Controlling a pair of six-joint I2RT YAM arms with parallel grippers.
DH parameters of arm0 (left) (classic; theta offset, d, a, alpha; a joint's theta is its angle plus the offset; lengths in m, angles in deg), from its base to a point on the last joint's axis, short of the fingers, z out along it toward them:
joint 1: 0 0.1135 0.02 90
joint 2: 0 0 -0.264 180
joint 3: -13.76 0 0.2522 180
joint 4: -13.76 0 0.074 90
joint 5: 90 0 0 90
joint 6: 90 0.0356 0 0
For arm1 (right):
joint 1: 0 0.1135 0.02 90
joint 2: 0 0 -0.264 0
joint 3: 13.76 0 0.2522 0
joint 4: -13.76 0 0.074 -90
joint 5: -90 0 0 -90
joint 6: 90 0.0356 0 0
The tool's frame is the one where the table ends.
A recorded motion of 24 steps. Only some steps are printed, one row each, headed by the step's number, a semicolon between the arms.
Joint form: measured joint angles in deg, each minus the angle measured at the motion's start. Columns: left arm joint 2, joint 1, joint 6, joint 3, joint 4, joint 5; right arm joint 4, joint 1, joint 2, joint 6, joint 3, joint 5.
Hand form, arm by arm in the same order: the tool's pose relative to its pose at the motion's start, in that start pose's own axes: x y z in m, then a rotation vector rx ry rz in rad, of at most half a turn. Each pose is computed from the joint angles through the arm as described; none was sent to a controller.
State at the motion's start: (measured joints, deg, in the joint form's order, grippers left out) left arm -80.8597 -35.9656 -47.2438 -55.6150 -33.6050 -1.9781; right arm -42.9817 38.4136 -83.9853 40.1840 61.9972 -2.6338
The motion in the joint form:
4: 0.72 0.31 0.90 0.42 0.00 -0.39; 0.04 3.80 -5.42 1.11 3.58 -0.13
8: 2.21 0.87 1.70 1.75 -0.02 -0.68; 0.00 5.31 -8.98 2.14 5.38 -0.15
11: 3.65 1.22 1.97 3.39 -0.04 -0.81; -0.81 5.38 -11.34 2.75 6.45 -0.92
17: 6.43 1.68 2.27 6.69 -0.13 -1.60; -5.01 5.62 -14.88 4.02 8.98 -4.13
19: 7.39 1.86 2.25 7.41 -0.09 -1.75; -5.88 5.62 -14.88 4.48 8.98 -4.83
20: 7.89 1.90 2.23 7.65 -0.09 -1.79; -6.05 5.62 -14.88 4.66 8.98 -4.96
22: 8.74 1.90 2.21 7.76 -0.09 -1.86; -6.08 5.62 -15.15 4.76 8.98 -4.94
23: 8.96 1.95 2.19 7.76 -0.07 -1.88; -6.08 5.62 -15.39 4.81 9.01 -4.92
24: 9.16 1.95 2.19 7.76 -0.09 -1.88; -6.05 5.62 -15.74 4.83 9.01 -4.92
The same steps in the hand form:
4: -0.0002 0.0024 -0.0022 -0.0029 -0.0105 0.0109; 0.0024 0.0256 0.0147 -0.0002 0.0378 -0.0426
8: 0.0015 0.0086 -0.0050 -0.0085 -0.0192 0.0164; 0.0040 0.0370 0.0273 0.0132 0.0665 -0.0507
11: 0.0053 0.0151 -0.0065 -0.0152 -0.0203 0.0160; 0.0030 0.0390 0.0367 0.0482 0.0836 -0.0443
17: 0.0138 0.0277 -0.0085 -0.0356 -0.0254 0.0148; 0.0023 0.0401 0.0473 0.1510 0.1087 -0.0379
19: 0.0152 0.0305 -0.0105 -0.0352 -0.0318 0.0116; 0.0032 0.0387 0.0470 0.1707 0.1101 -0.0326
20: 0.0158 0.0314 -0.0119 -0.0327 -0.0357 0.0105; 0.0033 0.0384 0.0469 0.1745 0.1103 -0.0301
22: 0.0158 0.0316 -0.0152 -0.0244 -0.0457 0.0096; 0.0036 0.0383 0.0484 0.1780 0.1141 -0.0289
23: 0.0156 0.0317 -0.0162 -0.0220 -0.0492 0.0083; 0.0037 0.0383 0.0496 0.1804 0.1168 -0.0283
24: 0.0155 0.0316 -0.0171 -0.0198 -0.0514 0.0082; 0.0040 0.0383 0.0516 0.1844 0.1207 -0.0286

